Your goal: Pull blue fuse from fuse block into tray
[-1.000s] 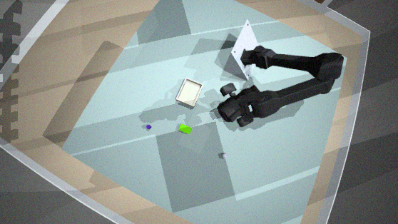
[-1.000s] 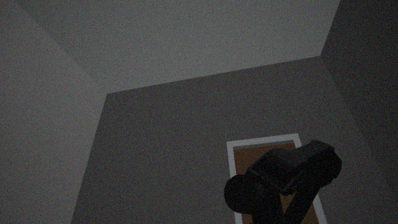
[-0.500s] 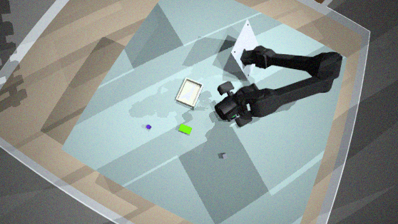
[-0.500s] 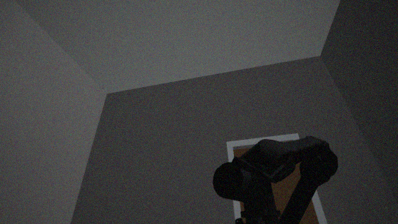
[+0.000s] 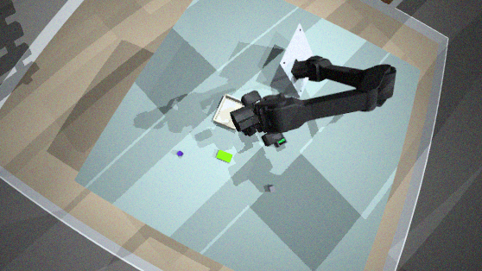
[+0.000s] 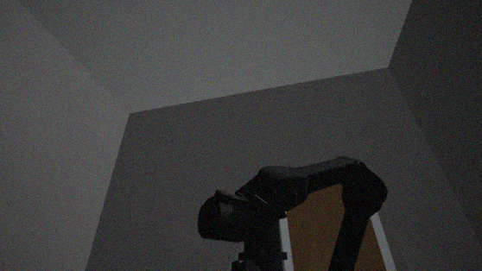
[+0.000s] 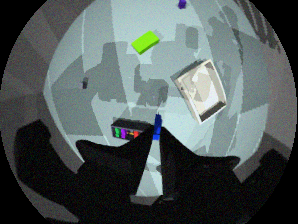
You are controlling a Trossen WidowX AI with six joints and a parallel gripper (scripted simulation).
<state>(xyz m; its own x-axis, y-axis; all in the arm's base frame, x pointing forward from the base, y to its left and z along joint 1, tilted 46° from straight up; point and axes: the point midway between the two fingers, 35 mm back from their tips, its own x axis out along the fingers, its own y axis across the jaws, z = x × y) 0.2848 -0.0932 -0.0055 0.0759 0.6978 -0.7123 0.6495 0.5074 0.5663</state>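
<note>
The cream tray lies 13 cm to the right of my gripper tip, 10 cm below it and 3 cm behind it. Round my gripper tip: small grey cube (21 cm ahead, 16 cm to the left, 10 cm below); then blue fuse (1 cm below).
</note>
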